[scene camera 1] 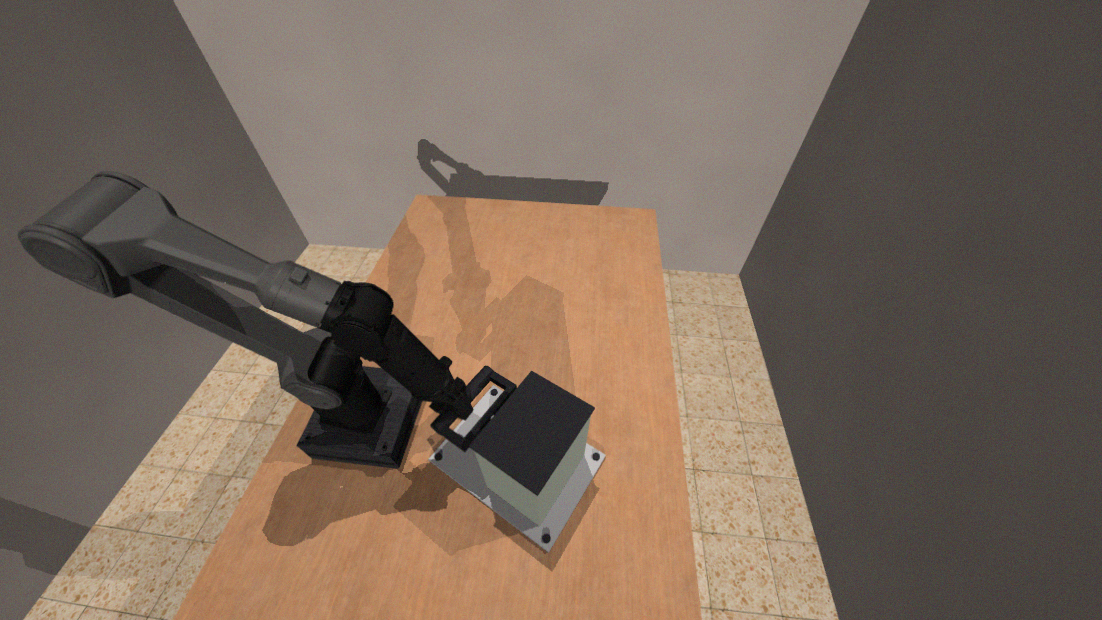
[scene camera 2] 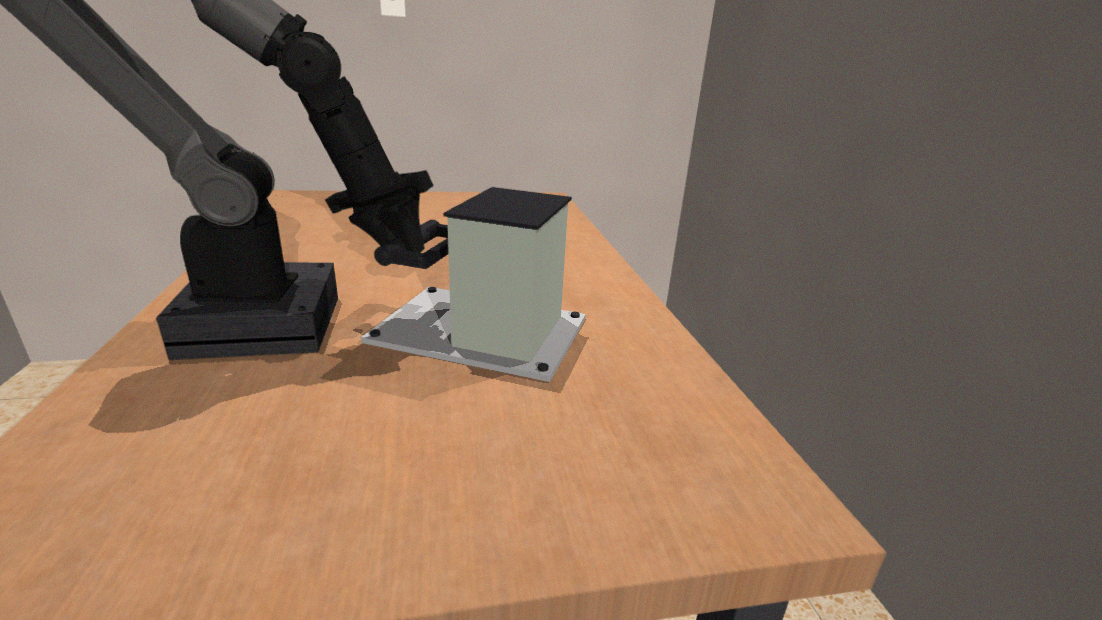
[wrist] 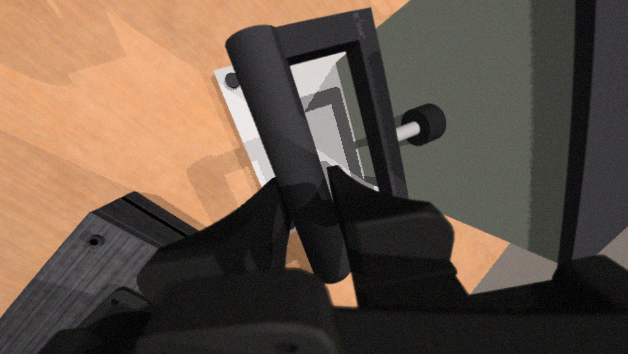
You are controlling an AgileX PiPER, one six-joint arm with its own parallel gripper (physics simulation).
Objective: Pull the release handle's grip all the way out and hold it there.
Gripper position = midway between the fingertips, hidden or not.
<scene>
In view: the gripper [scene camera 2: 409,254] and a grey plate [wrist: 317,81].
The gripper is seen too in scene camera 1 [scene camera 1: 462,410] and in the wrist view [wrist: 308,186].
</scene>
